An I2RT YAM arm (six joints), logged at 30 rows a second.
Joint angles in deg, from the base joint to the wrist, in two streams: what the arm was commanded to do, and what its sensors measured. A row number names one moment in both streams.
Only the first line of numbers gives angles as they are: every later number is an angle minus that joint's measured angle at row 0.
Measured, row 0: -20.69 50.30 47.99 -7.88 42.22 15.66
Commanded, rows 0 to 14: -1.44 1.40 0.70 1.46 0.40 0.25; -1.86 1.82 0.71 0.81 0.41 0.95; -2.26 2.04 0.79 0.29 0.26 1.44; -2.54 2.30 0.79 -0.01 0.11 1.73; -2.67 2.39 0.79 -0.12 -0.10 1.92; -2.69 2.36 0.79 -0.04 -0.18 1.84; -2.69 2.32 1.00 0.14 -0.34 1.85; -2.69 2.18 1.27 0.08 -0.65 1.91; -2.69 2.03 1.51 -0.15 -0.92 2.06; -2.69 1.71 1.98 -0.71 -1.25 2.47; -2.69 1.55 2.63 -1.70 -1.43 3.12; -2.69 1.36 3.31 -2.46 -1.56 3.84; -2.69 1.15 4.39 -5.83 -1.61 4.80; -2.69 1.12 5.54 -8.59 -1.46 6.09; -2.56 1.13 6.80 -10.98 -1.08 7.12
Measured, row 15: -2.31 2.47 3.08 -4.50 -0.88 3.87
